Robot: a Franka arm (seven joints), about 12 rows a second.
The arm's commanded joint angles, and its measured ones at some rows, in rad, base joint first. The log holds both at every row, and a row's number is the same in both.
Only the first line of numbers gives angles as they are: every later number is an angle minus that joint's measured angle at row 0.
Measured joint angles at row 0:
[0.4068 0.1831 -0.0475 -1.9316 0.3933 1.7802 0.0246]
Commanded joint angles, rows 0 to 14:
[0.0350 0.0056 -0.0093 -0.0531 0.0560 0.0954 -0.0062]
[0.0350 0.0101 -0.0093 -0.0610 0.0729 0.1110 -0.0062]
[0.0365 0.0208 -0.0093 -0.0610 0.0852 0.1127 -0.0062]
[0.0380 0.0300 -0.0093 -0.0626 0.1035 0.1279 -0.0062]
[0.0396 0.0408 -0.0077 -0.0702 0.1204 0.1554 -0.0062]
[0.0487 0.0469 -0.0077 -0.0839 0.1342 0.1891 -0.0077]
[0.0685 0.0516 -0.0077 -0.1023 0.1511 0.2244 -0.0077]
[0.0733 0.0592 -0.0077 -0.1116 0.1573 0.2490 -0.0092]
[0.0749 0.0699 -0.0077 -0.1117 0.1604 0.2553 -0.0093]
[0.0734 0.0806 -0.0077 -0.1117 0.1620 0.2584 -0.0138]
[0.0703 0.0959 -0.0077 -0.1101 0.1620 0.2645 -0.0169]
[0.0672 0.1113 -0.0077 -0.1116 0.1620 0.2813 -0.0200]
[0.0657 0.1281 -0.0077 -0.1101 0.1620 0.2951 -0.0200]
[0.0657 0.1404 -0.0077 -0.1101 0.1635 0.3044 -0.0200]
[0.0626 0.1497 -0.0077 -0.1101 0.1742 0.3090 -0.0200]
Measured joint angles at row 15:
[0.0663 0.1247 -0.0024 -0.1026 0.1418 0.2773 0.0005]
